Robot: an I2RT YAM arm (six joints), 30 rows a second.
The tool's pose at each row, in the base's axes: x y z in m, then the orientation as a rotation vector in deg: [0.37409, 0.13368, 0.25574, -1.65, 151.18, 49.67]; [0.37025, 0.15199, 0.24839, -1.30, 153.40, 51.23]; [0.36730, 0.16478, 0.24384, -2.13, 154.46, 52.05]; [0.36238, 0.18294, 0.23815, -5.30, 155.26, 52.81]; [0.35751, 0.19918, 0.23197, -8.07, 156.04, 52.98]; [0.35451, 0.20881, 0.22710, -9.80, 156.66, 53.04]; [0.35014, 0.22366, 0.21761, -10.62, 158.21, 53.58]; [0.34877, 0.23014, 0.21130, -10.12, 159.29, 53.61]
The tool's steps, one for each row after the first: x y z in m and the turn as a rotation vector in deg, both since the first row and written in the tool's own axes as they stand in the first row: [0.00781, 0.01117, 0.01478, -0.52, 2.35, 1.15]; [0.01331, 0.01934, 0.02458, -0.94, 3.71, 1.07]; [0.02154, 0.03147, 0.03767, -1.67, 5.37, -0.59]; [0.02971, 0.04176, 0.05004, -1.96, 6.80, -2.09]; [0.03508, 0.04718, 0.05823, -2.08, 7.82, -2.98]; [0.04380, 0.05439, 0.07244, -2.20, 9.58, -2.92]; [0.04785, 0.05623, 0.08043, -1.93, 10.43, -2.30]
